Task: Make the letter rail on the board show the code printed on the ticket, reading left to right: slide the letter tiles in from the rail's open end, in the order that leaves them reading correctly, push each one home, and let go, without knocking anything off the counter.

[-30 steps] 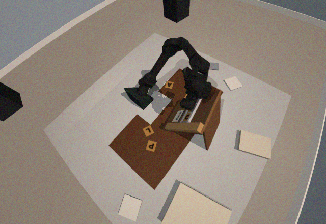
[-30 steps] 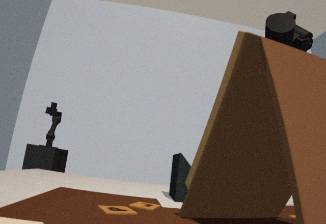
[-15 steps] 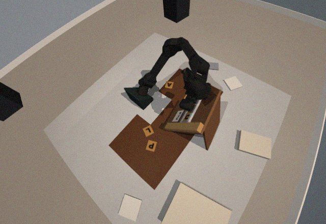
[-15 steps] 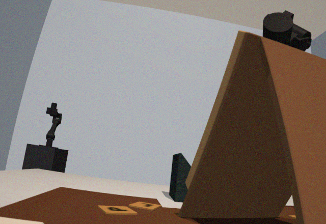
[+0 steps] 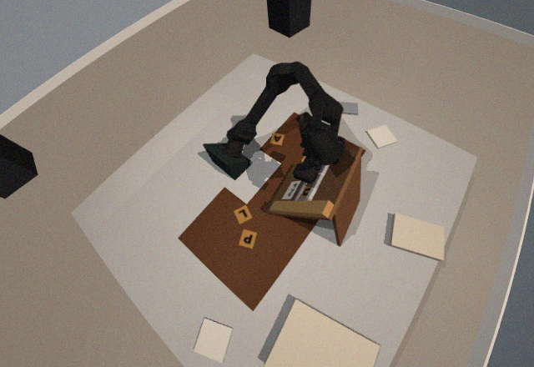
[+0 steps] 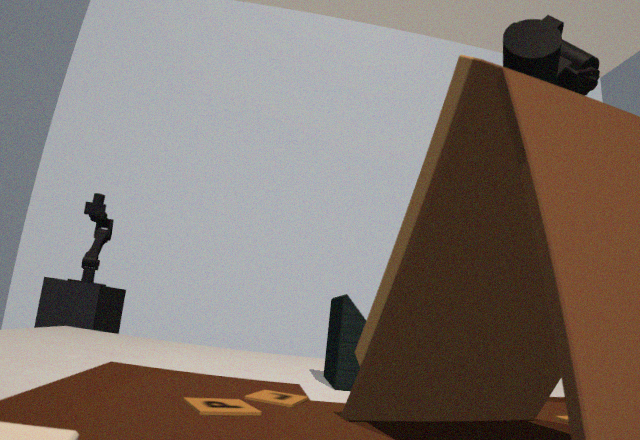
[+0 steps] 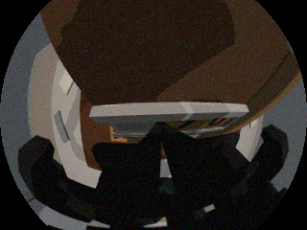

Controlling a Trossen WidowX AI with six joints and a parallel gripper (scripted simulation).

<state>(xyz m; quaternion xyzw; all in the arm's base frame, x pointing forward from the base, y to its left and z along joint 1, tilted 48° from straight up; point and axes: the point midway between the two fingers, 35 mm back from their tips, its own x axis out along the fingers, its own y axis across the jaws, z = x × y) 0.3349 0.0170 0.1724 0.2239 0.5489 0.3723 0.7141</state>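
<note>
My gripper tip is 10 mm short of the letter tile and 30 mm to the left of it. Round my gripper tip: white ticket 40 mm behind, 80 mm to the right, 90 mm below; brown mat 130 mm behind, 110 mm to the right, 180 mm below; grey slab 190 mm behind, 430 mm to the left, 180 mm below.
</note>
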